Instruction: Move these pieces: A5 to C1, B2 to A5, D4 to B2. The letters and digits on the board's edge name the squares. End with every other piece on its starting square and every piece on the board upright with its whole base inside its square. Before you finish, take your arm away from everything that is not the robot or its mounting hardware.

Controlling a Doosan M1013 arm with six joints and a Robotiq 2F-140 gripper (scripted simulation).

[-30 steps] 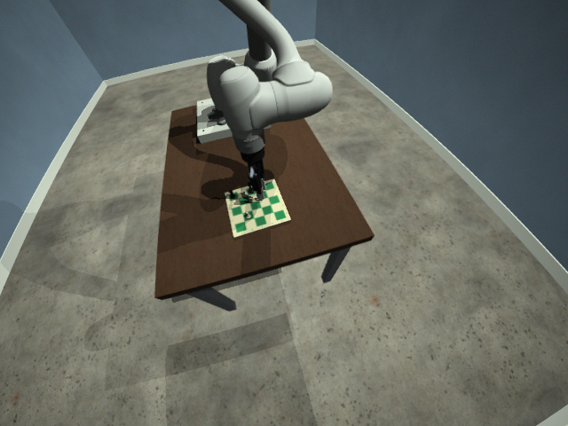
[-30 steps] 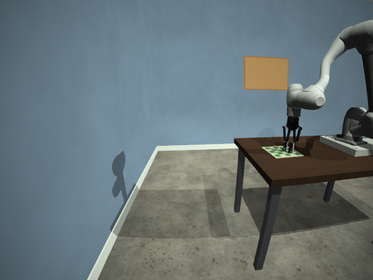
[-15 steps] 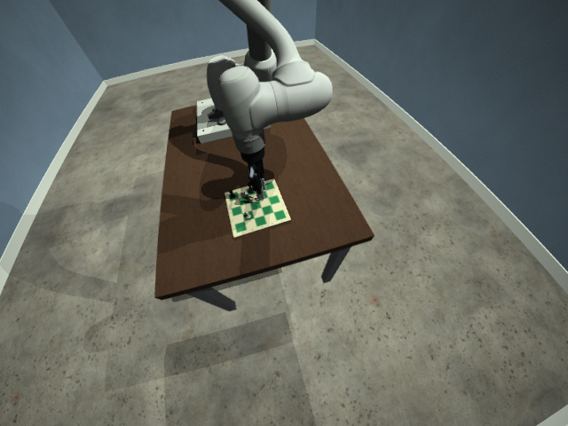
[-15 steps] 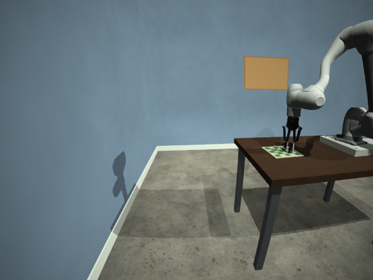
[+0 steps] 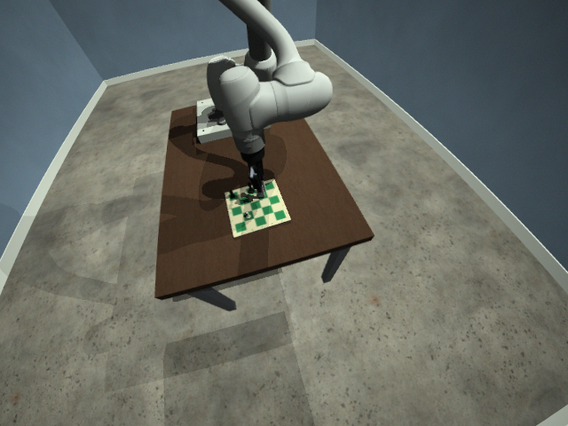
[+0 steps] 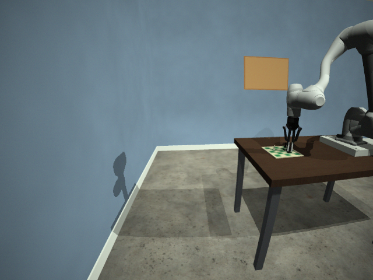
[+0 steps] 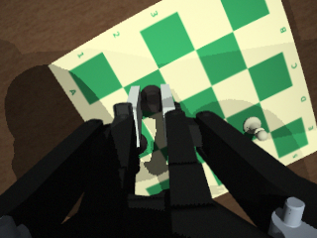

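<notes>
The black chess piece lies 3 cm below my hand. From my hand the other things lie so: small pale piece: 9 cm to the right, 7 cm ahead, 3 cm below; cream chessboard: 5 cm below, 4 cm to the right, 3 cm ahead.
</notes>
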